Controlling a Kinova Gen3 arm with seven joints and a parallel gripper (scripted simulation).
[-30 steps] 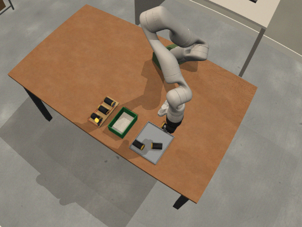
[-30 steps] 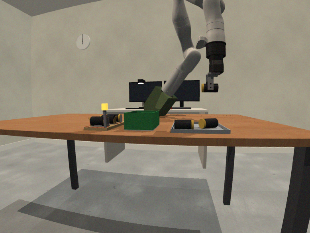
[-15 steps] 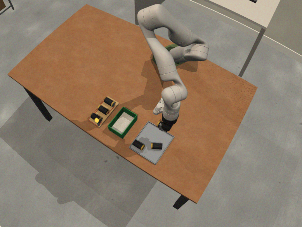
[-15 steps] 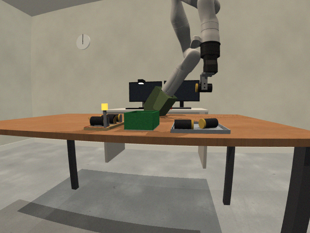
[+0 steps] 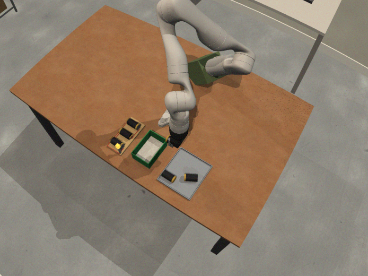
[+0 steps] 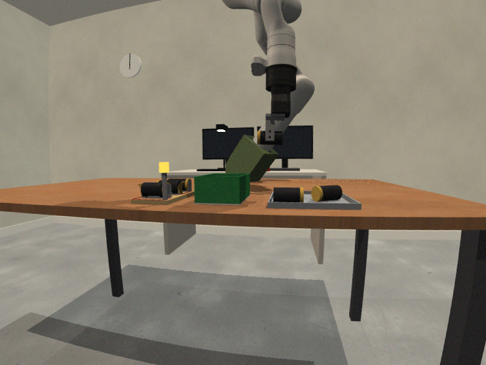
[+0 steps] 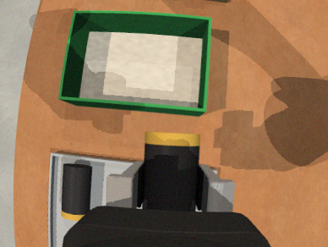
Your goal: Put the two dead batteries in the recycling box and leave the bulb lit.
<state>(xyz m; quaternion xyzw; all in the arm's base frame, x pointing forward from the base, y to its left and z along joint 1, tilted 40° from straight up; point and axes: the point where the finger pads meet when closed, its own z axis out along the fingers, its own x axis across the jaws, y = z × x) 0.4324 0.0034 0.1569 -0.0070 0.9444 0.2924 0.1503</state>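
My gripper is now 50 mm short of the green recycling box, 100 mm to the left of it and 140 mm above it. The rest, counted from my hand: grey tray: 40 mm ahead, 100 mm to the left, 150 mm below.
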